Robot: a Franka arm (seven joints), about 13 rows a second.
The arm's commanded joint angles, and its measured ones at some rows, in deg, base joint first. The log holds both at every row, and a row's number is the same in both.
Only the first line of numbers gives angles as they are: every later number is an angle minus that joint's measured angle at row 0.
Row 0, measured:
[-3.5 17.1 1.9 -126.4 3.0 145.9 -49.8]
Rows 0 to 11, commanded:
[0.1 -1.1 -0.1 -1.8 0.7 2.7 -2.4]
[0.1 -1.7 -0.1 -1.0 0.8 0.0 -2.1]
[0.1 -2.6 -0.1 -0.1 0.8 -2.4 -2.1]
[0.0 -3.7 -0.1 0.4 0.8 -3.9 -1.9]
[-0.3 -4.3 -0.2 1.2 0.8 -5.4 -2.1]
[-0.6 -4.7 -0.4 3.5 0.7 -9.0 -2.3]
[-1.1 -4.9 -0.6 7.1 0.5 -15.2 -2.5]
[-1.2 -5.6 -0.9 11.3 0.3 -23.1 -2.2]
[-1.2 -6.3 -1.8 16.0 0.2 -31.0 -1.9]
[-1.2 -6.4 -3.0 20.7 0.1 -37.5 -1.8]
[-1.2 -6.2 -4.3 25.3 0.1 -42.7 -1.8]
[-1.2 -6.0 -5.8 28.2 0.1 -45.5 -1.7]
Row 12, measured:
[-0.8 -7.1 -3.9 21.4 0.0 -39.0 -0.9]
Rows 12 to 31, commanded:
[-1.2 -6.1 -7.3 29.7 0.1 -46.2 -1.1]
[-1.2 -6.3 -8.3 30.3 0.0 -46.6 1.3]
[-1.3 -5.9 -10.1 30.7 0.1 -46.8 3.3]
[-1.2 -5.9 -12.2 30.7 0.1 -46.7 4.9]
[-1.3 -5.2 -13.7 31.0 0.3 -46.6 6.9]
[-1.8 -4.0 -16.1 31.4 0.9 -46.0 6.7]
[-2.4 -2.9 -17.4 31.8 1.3 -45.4 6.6]
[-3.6 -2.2 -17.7 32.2 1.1 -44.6 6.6]
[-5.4 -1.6 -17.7 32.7 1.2 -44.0 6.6]
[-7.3 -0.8 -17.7 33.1 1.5 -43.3 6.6]
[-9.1 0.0 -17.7 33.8 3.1 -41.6 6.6]
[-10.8 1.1 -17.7 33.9 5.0 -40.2 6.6]
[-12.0 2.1 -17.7 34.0 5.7 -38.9 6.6]
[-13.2 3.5 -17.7 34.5 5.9 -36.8 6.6]
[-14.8 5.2 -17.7 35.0 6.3 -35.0 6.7]
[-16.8 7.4 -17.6 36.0 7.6 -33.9 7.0]
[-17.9 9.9 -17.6 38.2 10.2 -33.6 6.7]
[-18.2 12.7 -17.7 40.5 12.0 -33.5 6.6]
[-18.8 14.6 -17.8 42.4 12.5 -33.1 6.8]
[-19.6 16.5 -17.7 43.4 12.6 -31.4 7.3]
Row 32, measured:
[-18.2 11.4 -18.2 37.5 10.9 -31.9 6.2]
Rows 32 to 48, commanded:
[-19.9 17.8 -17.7 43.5 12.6 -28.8 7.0]
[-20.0 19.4 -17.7 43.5 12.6 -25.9 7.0]
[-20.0 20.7 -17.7 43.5 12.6 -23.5 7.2]
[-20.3 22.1 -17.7 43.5 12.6 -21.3 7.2]
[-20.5 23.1 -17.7 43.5 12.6 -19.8 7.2]
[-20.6 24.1 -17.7 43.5 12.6 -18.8 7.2]
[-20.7 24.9 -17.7 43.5 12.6 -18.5 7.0]
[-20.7 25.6 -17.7 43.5 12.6 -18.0 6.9]
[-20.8 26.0 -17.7 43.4 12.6 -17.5 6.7]
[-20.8 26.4 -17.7 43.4 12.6 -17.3 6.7]
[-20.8 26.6 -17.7 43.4 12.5 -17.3 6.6]
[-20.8 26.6 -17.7 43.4 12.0 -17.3 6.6]
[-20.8 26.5 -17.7 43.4 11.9 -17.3 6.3]
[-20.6 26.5 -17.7 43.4 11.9 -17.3 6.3]
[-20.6 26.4 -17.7 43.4 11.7 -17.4 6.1]
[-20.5 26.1 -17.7 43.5 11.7 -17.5 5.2]
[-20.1 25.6 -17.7 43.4 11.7 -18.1 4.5]
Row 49, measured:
[-19.9 25.8 -18.2 42.1 11.4 -17.3 6.3]
